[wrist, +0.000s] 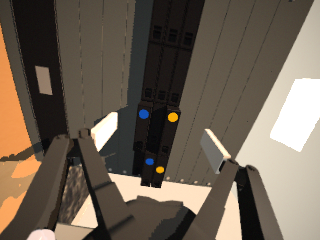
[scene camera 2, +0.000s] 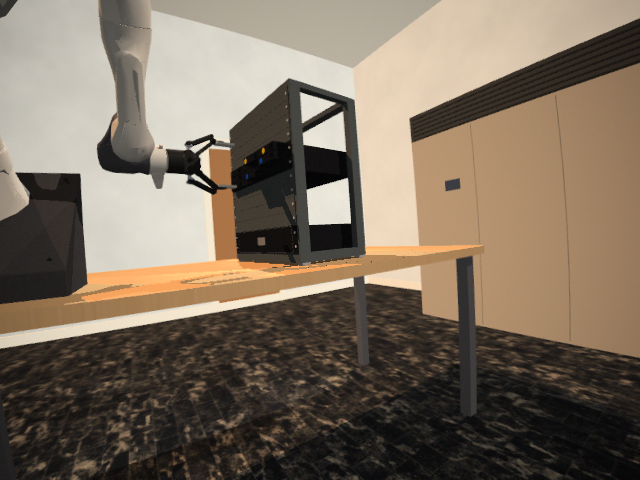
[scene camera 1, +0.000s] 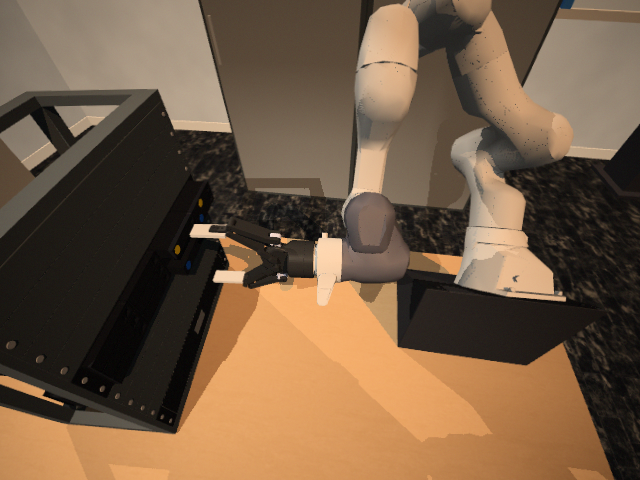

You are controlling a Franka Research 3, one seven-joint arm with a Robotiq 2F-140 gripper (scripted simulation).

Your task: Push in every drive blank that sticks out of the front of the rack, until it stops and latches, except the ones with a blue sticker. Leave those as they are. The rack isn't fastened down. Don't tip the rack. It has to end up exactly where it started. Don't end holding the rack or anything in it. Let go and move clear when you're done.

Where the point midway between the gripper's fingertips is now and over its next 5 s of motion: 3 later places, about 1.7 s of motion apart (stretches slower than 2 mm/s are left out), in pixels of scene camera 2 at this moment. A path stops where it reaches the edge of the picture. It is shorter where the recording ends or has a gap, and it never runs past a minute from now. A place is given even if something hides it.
My gripper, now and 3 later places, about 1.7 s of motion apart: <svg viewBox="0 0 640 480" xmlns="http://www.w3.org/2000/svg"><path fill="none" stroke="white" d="M234 166L251 150L253 152L237 157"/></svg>
